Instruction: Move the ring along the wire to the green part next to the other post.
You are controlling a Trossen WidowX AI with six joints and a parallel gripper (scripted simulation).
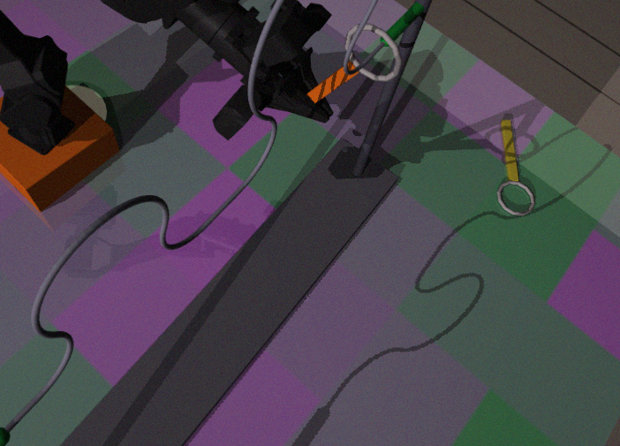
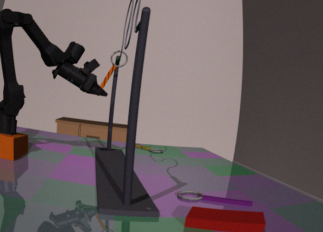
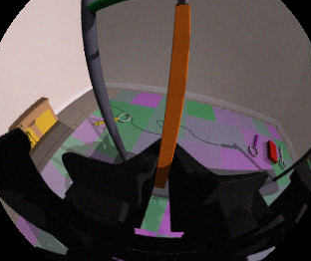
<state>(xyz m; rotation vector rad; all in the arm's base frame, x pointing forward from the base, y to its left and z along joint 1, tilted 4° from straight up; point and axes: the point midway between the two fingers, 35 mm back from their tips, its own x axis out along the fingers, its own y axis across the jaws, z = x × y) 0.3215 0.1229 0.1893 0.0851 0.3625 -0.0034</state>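
The orange-handled ring lies 9 cm above my gripper tip and 1 cm ahead of it. From my gripper tip the other things lie so: red block 61 cm to the right, 21 cm below, 11 cm ahead; then purple-handled ring 47 cm to the right, 22 cm below, 16 cm ahead; then yellow-handled ring 26 cm ahead, 23 cm to the left, 22 cm below.
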